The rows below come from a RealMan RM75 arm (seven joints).
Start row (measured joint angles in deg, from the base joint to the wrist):
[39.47, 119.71, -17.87, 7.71, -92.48, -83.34, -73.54]
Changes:
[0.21, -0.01, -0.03, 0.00, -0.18, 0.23, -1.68]
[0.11, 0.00, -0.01, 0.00, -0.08, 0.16, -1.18]
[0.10, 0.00, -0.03, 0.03, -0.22, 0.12, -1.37]
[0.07, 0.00, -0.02, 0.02, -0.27, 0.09, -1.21]
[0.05, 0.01, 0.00, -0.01, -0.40, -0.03, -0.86]
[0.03, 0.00, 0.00, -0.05, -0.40, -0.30, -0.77]
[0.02, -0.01, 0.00, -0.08, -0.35, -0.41, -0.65]
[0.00, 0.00, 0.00, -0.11, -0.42, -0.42, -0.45]
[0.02, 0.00, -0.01, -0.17, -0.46, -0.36, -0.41]
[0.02, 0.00, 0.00, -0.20, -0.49, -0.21, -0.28]
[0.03, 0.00, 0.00, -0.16, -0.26, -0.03, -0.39]
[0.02, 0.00, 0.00, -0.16, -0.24, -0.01, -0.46]
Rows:
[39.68, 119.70, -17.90, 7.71, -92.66, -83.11, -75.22]
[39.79, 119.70, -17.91, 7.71, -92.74, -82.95, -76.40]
[39.89, 119.70, -17.94, 7.74, -92.96, -82.83, -77.77]
[39.96, 119.70, -17.96, 7.76, -93.23, -82.74, -78.98]
[40.01, 119.71, -17.96, 7.75, -93.63, -82.77, -79.84]
[40.04, 119.71, -17.96, 7.70, -94.03, -83.07, -80.61]
[40.06, 119.70, -17.96, 7.62, -94.38, -83.48, -81.26]
[40.06, 119.70, -17.96, 7.51, -94.80, -83.90, -81.71]
[40.08, 119.70, -17.97, 7.34, -95.26, -84.26, -82.12]
[40.10, 119.70, -17.97, 7.14, -95.75, -84.47, -82.40]
[40.13, 119.70, -17.97, 6.98, -96.01, -84.50, -82.79]
[40.15, 119.70, -17.97, 6.82, -96.25, -84.51, -83.25]

